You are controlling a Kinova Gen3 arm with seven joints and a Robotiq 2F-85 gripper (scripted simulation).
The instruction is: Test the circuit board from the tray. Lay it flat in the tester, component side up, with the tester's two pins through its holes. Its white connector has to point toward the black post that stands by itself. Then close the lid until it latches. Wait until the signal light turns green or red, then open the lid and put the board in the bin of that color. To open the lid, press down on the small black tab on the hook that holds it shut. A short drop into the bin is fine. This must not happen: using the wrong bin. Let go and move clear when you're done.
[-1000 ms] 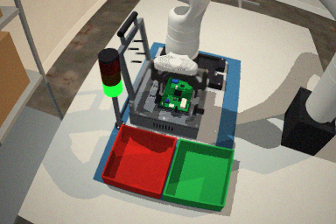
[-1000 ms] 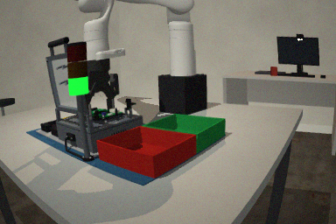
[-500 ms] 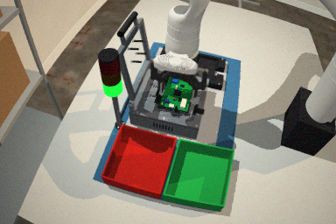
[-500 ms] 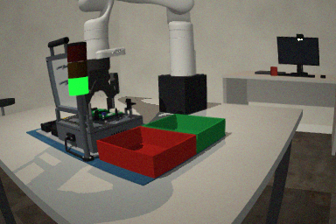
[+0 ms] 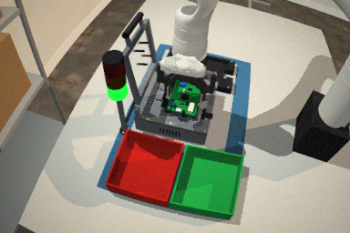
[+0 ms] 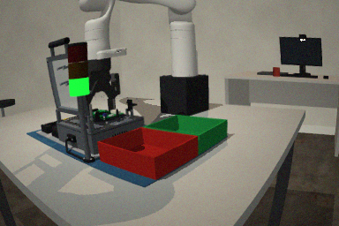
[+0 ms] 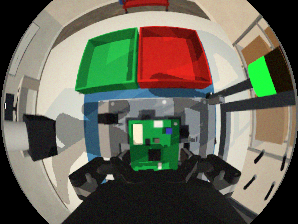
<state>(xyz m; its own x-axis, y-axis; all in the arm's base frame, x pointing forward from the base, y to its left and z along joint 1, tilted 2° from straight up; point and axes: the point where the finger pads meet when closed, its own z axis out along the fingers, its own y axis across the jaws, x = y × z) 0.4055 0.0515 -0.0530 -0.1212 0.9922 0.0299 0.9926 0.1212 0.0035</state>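
The green circuit board lies right at my hand. The rest, counted from my hand: tester lid (110 mm ahead, 10 mm to the left, 110 mm above); then green bin (130 mm behind, 190 mm to the left, 60 mm below); then red bin (20 mm ahead, 200 mm to the left, 60 mm below).
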